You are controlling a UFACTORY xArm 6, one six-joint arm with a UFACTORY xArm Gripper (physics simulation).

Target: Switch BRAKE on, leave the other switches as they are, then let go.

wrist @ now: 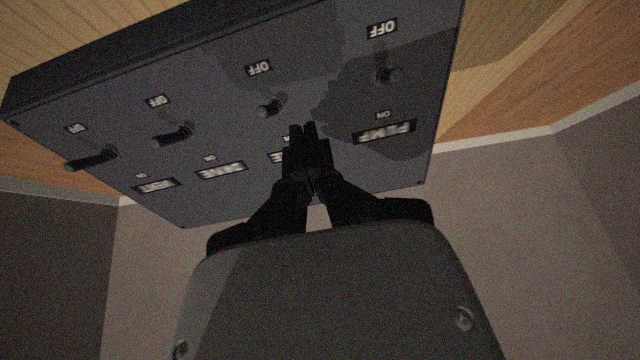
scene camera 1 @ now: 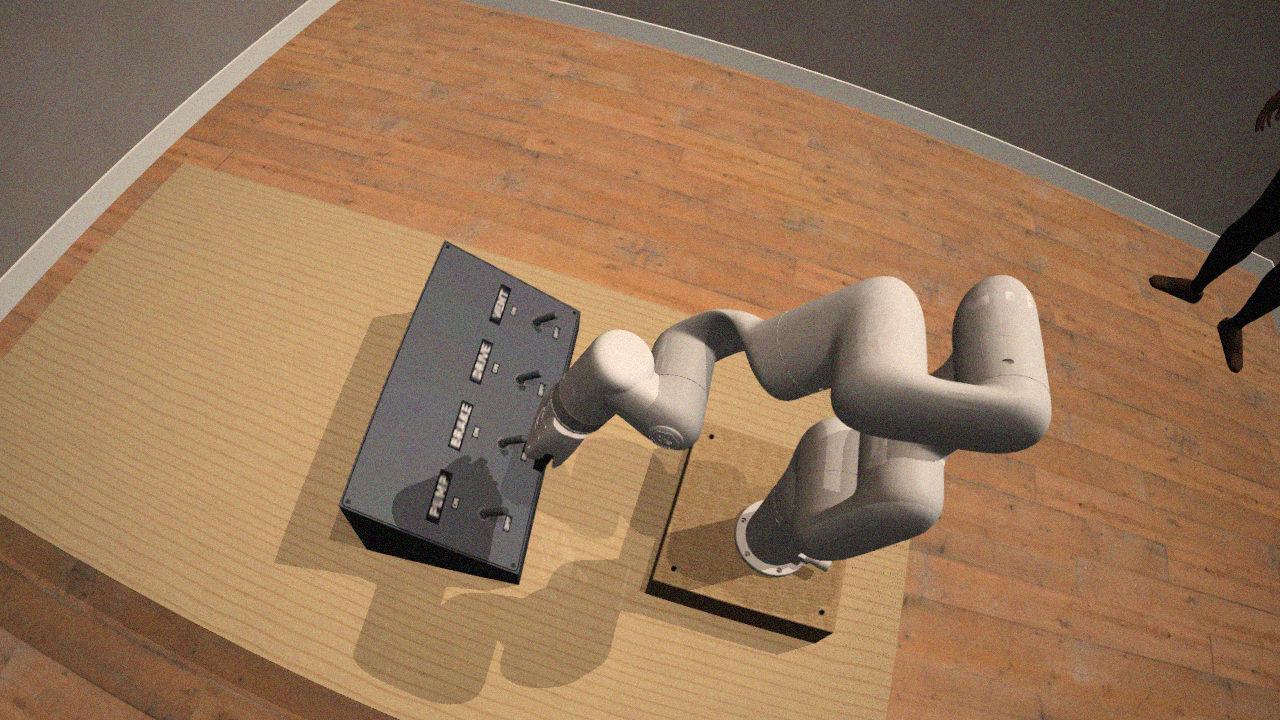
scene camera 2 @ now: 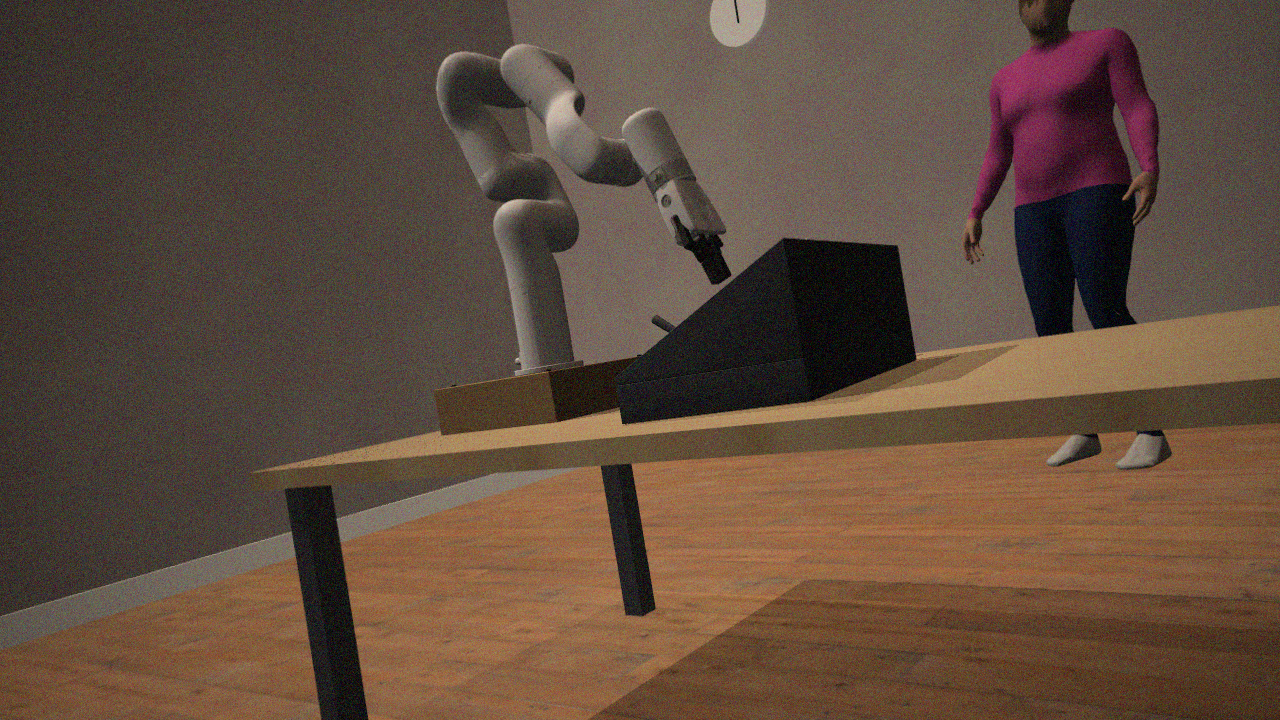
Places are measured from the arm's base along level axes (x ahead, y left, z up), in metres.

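Pixels of known places: gripper, fingertip midpoint: [wrist: 307, 139] [scene camera 1: 533, 451] [scene camera 2: 722, 280]; arm's base at its link origin: [scene camera 1: 773, 538] [scene camera 2: 549, 370].
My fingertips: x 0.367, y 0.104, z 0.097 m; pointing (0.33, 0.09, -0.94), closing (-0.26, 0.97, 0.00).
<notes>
Ahead of a thing's pixels: the offset from my fingertips to its top centre. "spot": to the spot under its first point. Level surfaces: height alone.
The dark sloped switch panel [scene camera 1: 398, 420] [scene camera 2: 716, 358] [wrist: 215, 197] carries the levers. The BRAKE lever {0.027 m right, 0.053 m ahead, 0.046 m down} [scene camera 1: 512, 442] [wrist: 271, 107] leans towards its OFF label {spot: 0.032 m right, 0.035 m ahead, 0.101 m down} [wrist: 258, 67], parallel to its neighbours. The PUMP lever {0.086 m left, 0.012 m ahead, 0.046 m down} [scene camera 1: 493, 513] [wrist: 390, 75], DRIVE lever {0.140 m right, 0.093 m ahead, 0.046 m down} [scene camera 1: 529, 377] [wrist: 173, 136] and VENT lever {0.253 m right, 0.133 m ahead, 0.046 m down} [scene camera 1: 545, 318] [wrist: 92, 159] lean the same way. My gripper [scene camera 2: 719, 277] [wrist: 307, 139] is shut and empty. In the wrist view its tips are just right of the BRAKE lever, apart from it, and partly hide the BRAKE nameplate {spot: 0.029 m right, 0.140 m ahead, 0.051 m down} [wrist: 275, 157] and its ON label.
The arm stands on a wooden base block [scene camera 1: 707, 501] [scene camera 2: 496, 407] beside the panel on the table {0.177 m down} [scene camera 1: 223, 268] [scene camera 2: 1029, 394]. A person in a pink top [scene camera 2: 1065, 116] stands behind the table. The neighbouring DRIVE and PUMP levers stick up on either side of BRAKE.
</notes>
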